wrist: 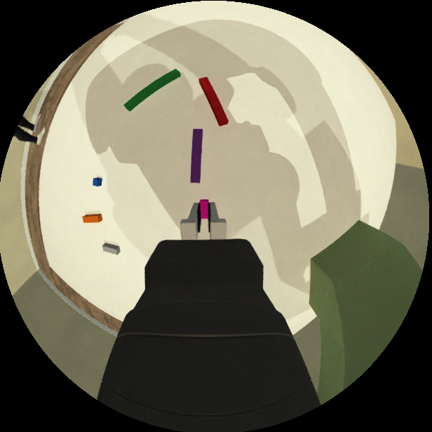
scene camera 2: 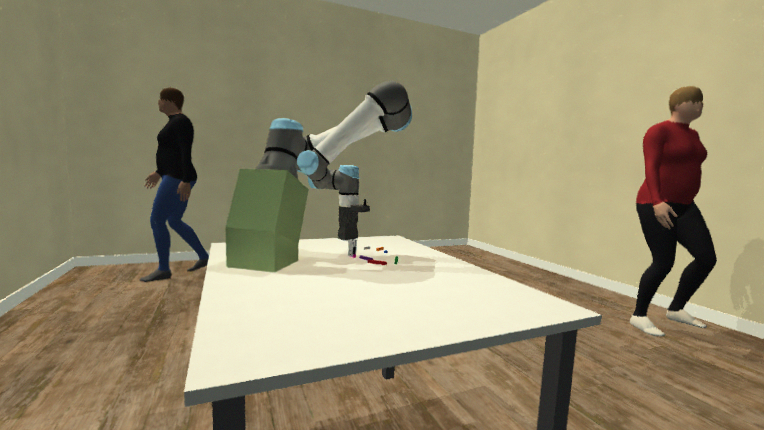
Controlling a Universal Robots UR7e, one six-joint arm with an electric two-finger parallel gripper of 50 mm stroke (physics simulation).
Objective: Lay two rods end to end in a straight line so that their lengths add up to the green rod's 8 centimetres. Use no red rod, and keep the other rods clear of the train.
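Seen in the pictures: gripper, fingertip midpoint: (scene camera 2: 352, 255); arm's base, link origin: (scene camera 2: 275, 179).
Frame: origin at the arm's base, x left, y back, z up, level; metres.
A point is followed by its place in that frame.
Observation:
My gripper (scene camera 2: 352, 252) {z -0.287, x -0.027, y -0.283 m} (wrist: 204, 211) is shut on the short magenta rod (scene camera 2: 353, 256) {z -0.287, x -0.039, y -0.285 m} (wrist: 204, 206), down at or close to the table top. In the wrist view, the magenta rod points roughly along the purple rod (scene camera 2: 366, 258) {z -0.285, x -0.086, y -0.323 m} (wrist: 197, 156), with a gap between their facing ends, and sits slightly right of its line. The purple rod lies flat. The dark red rod (scene camera 2: 377, 262) {z -0.285, x -0.153, y -0.344 m} (wrist: 213, 101) lies slanted beyond the purple rod's far end, apart from it. The green rod (scene camera 2: 396, 260) {z -0.282, x -0.151, y -0.418 m} (wrist: 152, 90) lies slanted at the upper left of the wrist view.
A small blue piece (scene camera 2: 386, 251) {z -0.284, x 0.008, y -0.438 m} (wrist: 97, 182), an orange rod (scene camera 2: 379, 248) {z -0.282, x 0.061, y -0.426 m} (wrist: 92, 218) and a grey rod (scene camera 2: 366, 247) {z -0.282, x 0.092, y -0.378 m} (wrist: 111, 248) lie left of the gripper in the wrist view. A green block-shaped pedestal (scene camera 2: 261, 219) {z -0.126, x -0.144, y 0.053 m} (wrist: 370, 300) stands under the arm's base. Two people stand beyond the table.

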